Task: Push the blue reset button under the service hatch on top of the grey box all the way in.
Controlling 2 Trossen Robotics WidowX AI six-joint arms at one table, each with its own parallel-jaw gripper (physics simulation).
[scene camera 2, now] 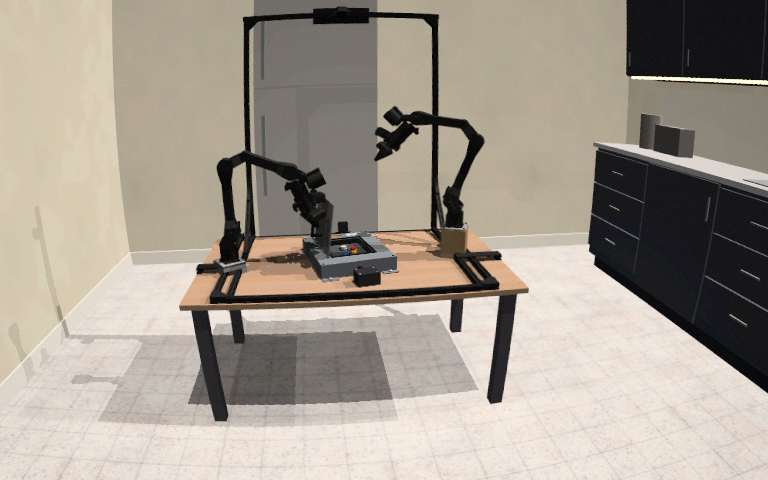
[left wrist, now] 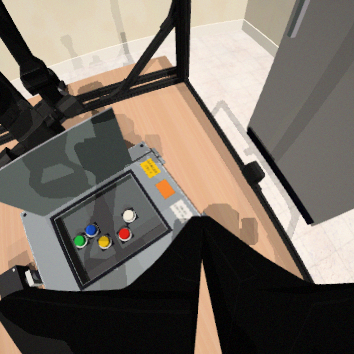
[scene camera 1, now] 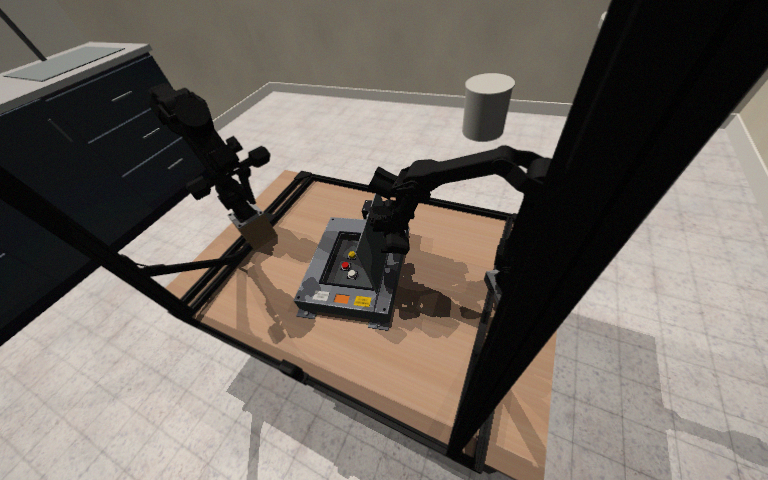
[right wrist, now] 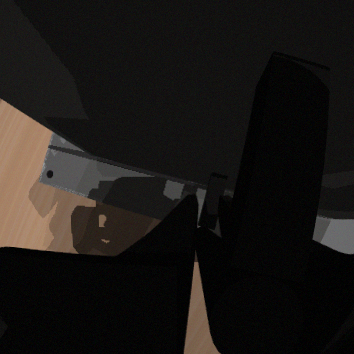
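Note:
The grey box [scene camera 1: 321, 249] [scene camera 2: 382, 264] [left wrist: 40, 245] lies on the table. Its service hatch [scene camera 1: 370, 254] [scene camera 2: 329, 226] [left wrist: 100, 145] stands steeply open. The blue button [left wrist: 91, 230] [scene camera 2: 345, 254] sits in the recess between the green button [left wrist: 80, 241] and the white one; the hatch hides it in scene camera 1. How deep it sits cannot be told. My left gripper [scene camera 2: 376, 157] [left wrist: 199, 223] is shut and empty, high above the box and off to its side. My right gripper [right wrist: 206, 203] is shut on the hatch's handle [right wrist: 214, 200], at the hatch's outer side.
Yellow [scene camera 1: 351, 254] [left wrist: 104, 242], red [scene camera 1: 344, 265] [left wrist: 124, 233] and white [scene camera 1: 352, 274] [left wrist: 129, 215] buttons share the recess. A small black block [scene camera 2: 367, 276] sits at the box's near side in scene camera 2. A black frame [scene camera 2: 339, 297] borders the table.

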